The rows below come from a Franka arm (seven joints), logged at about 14 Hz.
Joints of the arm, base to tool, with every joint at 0 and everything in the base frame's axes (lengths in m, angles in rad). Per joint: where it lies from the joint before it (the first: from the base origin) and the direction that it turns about. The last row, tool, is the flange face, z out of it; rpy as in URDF.
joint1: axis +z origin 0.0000 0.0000 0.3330
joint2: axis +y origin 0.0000 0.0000 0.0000
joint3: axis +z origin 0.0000 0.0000 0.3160
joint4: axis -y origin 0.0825 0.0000 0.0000
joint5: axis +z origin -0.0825 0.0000 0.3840
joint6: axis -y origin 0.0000 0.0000 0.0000
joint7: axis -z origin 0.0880 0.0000 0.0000
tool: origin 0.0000 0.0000 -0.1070 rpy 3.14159 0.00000 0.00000
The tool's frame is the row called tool.
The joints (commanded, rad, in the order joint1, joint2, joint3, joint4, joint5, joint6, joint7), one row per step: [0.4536 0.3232 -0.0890 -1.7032 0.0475 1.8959 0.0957]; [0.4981 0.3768 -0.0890 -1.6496 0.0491 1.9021 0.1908]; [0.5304 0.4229 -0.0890 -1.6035 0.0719 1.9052 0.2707]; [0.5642 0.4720 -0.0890 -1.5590 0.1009 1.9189 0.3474]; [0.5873 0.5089 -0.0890 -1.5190 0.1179 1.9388 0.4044]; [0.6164 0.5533 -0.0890 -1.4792 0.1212 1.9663 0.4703]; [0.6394 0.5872 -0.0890 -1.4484 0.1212 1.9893 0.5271]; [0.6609 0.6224 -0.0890 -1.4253 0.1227 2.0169 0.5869]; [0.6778 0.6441 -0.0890 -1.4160 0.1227 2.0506 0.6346]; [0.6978 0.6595 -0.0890 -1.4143 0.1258 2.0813 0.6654]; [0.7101 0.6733 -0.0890 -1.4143 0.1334 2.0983 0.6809]
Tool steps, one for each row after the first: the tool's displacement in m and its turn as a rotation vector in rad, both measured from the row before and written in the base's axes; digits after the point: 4 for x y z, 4 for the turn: [0.0024 0.0330 -0.0094 -0.0121 -0.0103 -0.0490]; [0.0011 0.0266 -0.0088 0.0071 0.0014 -0.0555]; [-0.0001 0.0284 -0.0113 0.0144 0.0001 -0.0539]; [0.0019 0.0210 -0.0051 0.0147 -0.0146 -0.0405]; [0.0000 0.0242 -0.0101 0.0035 -0.0195 -0.0379]; [-0.0009 0.0190 -0.0076 0.0029 -0.0174 -0.0335]; [-0.0020 0.0174 -0.0120 0.0025 -0.0126 -0.0393]; [-0.0023 0.0129 -0.0083 0.0070 -0.0177 -0.0321]; [-0.0056 0.0136 -0.0076 0.0088 -0.0125 -0.0138]; [-0.0042 0.0082 -0.0084 0.0054 0.0009 -0.0079]
